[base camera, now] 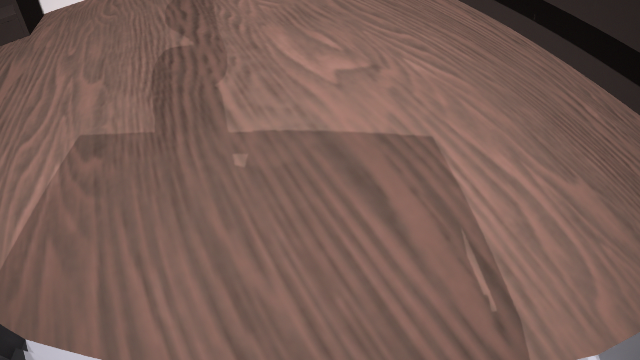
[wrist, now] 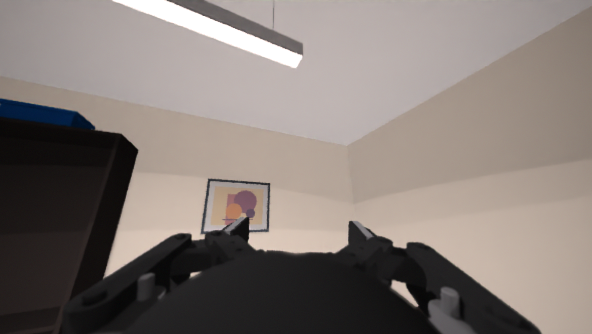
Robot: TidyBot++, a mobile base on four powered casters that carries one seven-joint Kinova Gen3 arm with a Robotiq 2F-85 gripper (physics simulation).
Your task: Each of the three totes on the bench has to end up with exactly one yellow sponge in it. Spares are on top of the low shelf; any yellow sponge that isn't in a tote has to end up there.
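Frame: origin at the arm's base, x ahead, y left, z up, level; millimetres.
Seen in the pictures: gripper, between the fingertips: [wrist: 298,230].
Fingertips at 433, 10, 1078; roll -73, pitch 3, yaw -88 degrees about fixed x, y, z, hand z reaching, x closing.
Offsets run from my fingertips to a thing's middle, as dx, dy, dz. "*": to the spot under its first point. Level surfaces: height alone.
My gripper [wrist: 298,230] is open, with no object between its fingertips in the wrist view. It points toward a wall and the ceiling. No yellow sponge shows in either view. A blue box-like thing {+692, +1542, +606} [wrist: 40,114], cut off by the left edge, sits on top of a tall dark open-fronted unit [wrist: 112,200] in the wrist view; I cannot tell whether it is a tote. The low shelf cannot be made out for certain in either view.
The base camera shows wood floor {dz -1474} [base camera: 325,225] with the robot's shadow on it. A dark furniture base [base camera: 575,45] runs along the upper right, and another dark piece {* +731, +1168, -1403} [base camera: 12,22] stands at the upper left. A framed picture [wrist: 245,201] hangs on the wall, and a ceiling lamp [wrist: 225,32] is above.
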